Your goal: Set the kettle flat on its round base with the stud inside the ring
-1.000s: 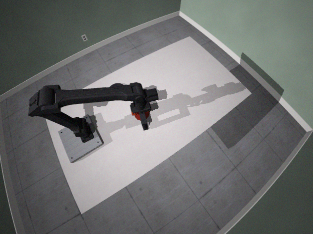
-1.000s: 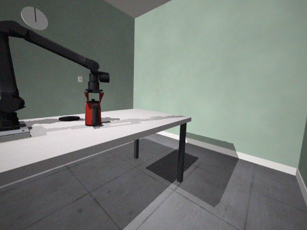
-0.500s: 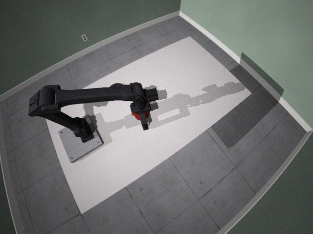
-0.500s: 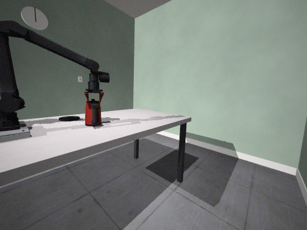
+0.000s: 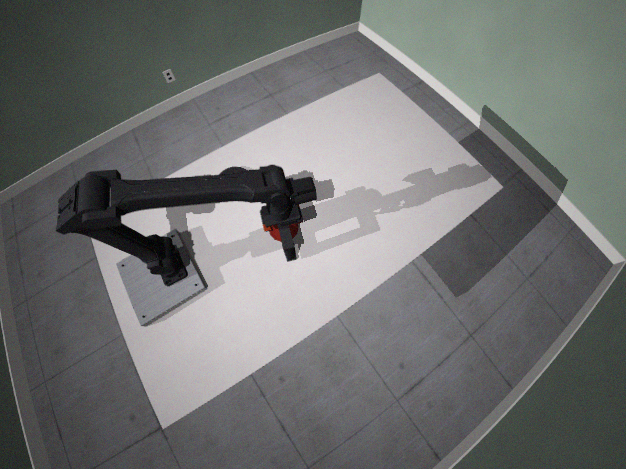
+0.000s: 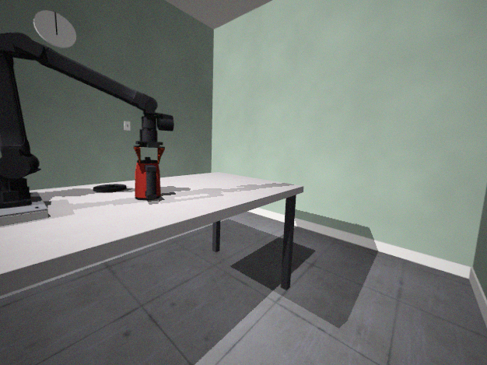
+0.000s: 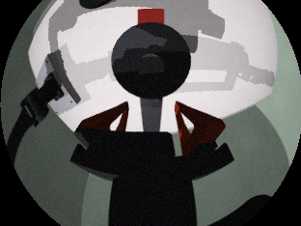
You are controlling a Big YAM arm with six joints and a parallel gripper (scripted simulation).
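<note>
Right now my hand is 1 cm short of the red kettle, 3 cm to the right of it and 8 cm above it. The rest, counted from my hand: black round base (7 cm behind, 34 cm to the left, 16 cm below).
</note>
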